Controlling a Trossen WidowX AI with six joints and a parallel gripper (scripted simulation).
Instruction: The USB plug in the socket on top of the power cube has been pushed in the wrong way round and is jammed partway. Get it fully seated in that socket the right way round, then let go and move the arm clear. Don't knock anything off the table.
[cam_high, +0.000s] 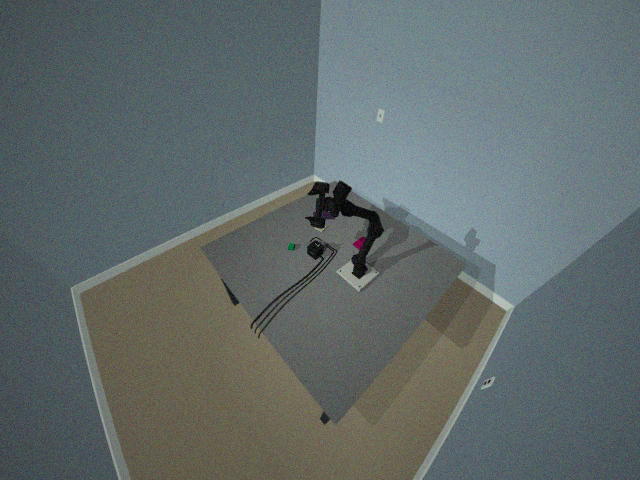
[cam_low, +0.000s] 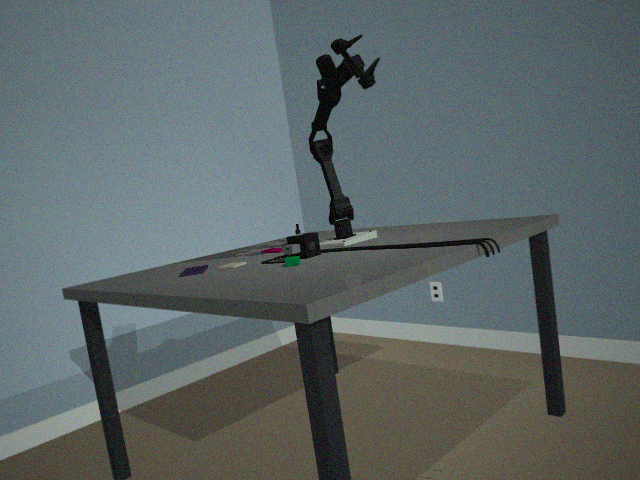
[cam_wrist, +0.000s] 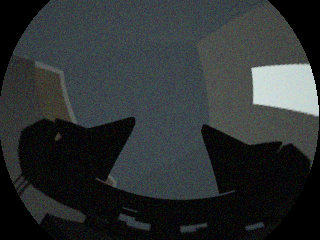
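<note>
My gripper tip is now 56 cm above the USB plug, 27 cm to the left of it and 19 cm short of it. From my gripper tip the other things lie so: green block (64 cm below, 33 cm ahead, 16 cm to the right).
</note>
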